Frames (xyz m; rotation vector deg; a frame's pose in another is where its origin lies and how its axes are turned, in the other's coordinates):
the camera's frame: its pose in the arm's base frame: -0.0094 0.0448 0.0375 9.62 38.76 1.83
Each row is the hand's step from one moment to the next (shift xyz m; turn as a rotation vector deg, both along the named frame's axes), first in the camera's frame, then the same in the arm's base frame.
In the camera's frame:
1: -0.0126 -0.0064 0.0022 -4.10 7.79 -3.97
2: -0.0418 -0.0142 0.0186 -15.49 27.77 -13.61
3: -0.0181 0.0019 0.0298 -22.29 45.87 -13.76
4: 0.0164 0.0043 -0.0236 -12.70 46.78 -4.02
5: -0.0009 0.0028 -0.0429 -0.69 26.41 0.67
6: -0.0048 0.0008 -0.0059 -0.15 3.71 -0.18
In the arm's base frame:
1: -0.0086 -0.0077 0.0084 -5.48 7.91 0.78
2: -0.0213 -0.0202 0.0378 -19.90 28.04 3.75
3: 0.0046 -0.0039 0.0344 -24.84 45.34 10.84
4: -0.0019 0.0090 -0.0276 -11.24 45.64 12.51
5: -0.0275 0.0089 -0.0319 0.54 25.89 5.30
6: -0.0074 0.0012 -0.0014 -0.14 3.67 0.57

